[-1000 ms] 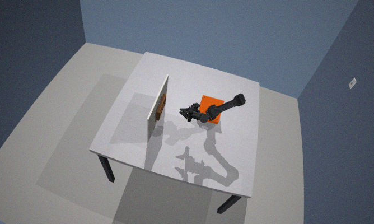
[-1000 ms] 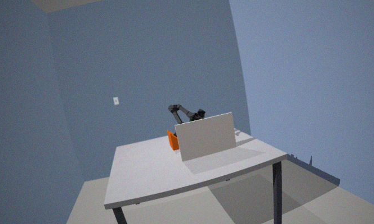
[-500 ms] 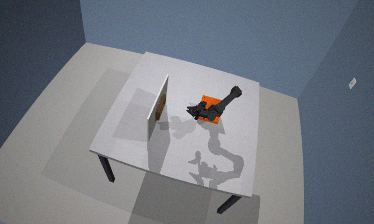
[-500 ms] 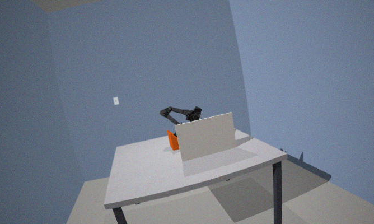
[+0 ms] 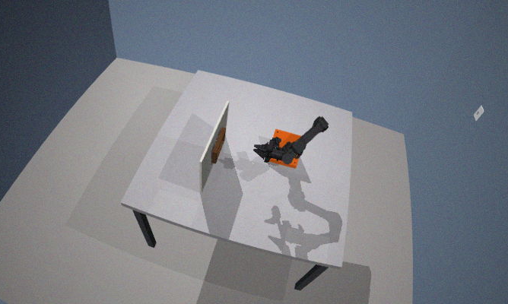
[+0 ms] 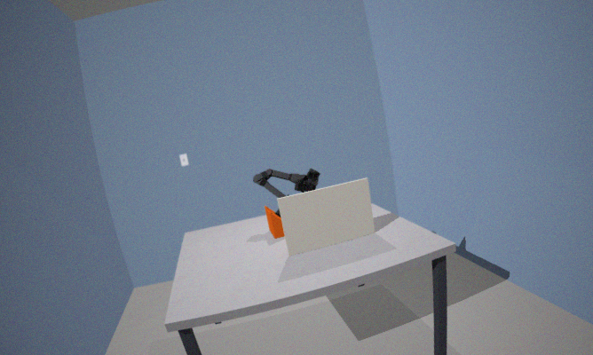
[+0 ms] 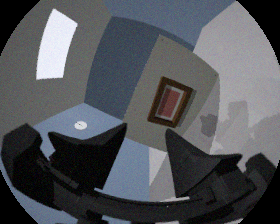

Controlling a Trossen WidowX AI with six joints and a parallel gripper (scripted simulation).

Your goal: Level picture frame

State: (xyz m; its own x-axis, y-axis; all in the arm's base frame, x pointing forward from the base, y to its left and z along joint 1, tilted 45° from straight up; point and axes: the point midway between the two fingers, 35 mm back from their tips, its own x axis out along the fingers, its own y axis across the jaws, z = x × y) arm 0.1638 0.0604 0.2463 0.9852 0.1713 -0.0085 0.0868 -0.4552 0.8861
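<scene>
The brown wooden picture frame is 21 cm ahead of my gripper tip and 9 cm below it. Round my gripper tip: white wall panel 22 cm ahead, 10 cm below, 1 cm to the left.
</scene>
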